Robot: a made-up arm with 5 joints. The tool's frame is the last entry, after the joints.
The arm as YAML. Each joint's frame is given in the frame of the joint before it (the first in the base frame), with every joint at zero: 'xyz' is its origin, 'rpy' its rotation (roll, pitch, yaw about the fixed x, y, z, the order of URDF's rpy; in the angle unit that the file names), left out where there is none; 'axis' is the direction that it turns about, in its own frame. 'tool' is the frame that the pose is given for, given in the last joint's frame.
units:
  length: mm
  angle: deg
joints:
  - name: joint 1
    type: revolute
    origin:
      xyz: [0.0, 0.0, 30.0]
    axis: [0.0, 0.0, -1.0]
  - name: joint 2
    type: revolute
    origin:
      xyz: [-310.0, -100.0, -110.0]
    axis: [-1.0, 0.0, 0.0]
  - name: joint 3
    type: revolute
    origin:
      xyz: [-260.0, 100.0, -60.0]
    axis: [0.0, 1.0, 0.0]
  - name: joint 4
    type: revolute
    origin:
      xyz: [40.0, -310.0, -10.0]
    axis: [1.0, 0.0, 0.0]
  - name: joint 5
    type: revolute
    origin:
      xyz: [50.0, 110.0, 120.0]
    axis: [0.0, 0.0, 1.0]
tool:
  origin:
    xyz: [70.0, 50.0, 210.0]
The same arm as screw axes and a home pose.
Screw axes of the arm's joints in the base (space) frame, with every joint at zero. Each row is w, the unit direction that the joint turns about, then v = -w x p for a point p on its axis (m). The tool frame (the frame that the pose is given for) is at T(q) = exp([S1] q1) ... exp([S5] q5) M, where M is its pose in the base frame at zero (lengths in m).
S1 = (0, 0, -1, 0, 0, 0)
S2 = (-1, 0, 0, 0, 0.08, -0.1)
S3 = (0, 1, 0, 0.14, 0, -0.57)
S4 = (1, 0, 0, 0, -0.15, 0.31)
S5 = (0, 0, 1, -0.2, 0.48, 0)
M =
1 0 0 -0.41
0 1 0 -0.15
0 0 1 0.18
0 0 0 1

